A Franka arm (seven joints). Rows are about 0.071 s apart.
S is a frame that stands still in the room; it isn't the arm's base.
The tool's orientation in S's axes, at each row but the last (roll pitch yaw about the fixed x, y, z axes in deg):
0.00 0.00 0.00
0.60 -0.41 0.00
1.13 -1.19 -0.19
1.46 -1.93 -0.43
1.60 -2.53 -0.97
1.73 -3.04 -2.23
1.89 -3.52 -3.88
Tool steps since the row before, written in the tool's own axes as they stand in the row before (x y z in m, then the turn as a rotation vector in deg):
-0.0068 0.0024 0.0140 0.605 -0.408 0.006
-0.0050 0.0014 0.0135 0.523 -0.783 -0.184
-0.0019 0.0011 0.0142 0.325 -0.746 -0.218
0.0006 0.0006 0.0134 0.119 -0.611 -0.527
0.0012 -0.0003 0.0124 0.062 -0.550 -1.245
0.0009 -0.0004 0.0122 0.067 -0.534 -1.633
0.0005 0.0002 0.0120 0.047 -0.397 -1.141
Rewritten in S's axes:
-0.0068 0.0024 0.0140 0.605 -0.408 0.006
-0.0051 0.0013 0.0135 0.524 -0.781 -0.188
-0.0022 0.0008 0.0142 0.327 -0.743 -0.226
0.0001 0.0003 0.0134 0.133 -0.598 -0.538
0.0006 -0.0007 0.0124 0.109 -0.517 -1.256
0.0002 -0.0008 0.0122 0.135 -0.490 -1.643
-0.0003 -0.0002 0.0120 0.093 -0.366 -1.148

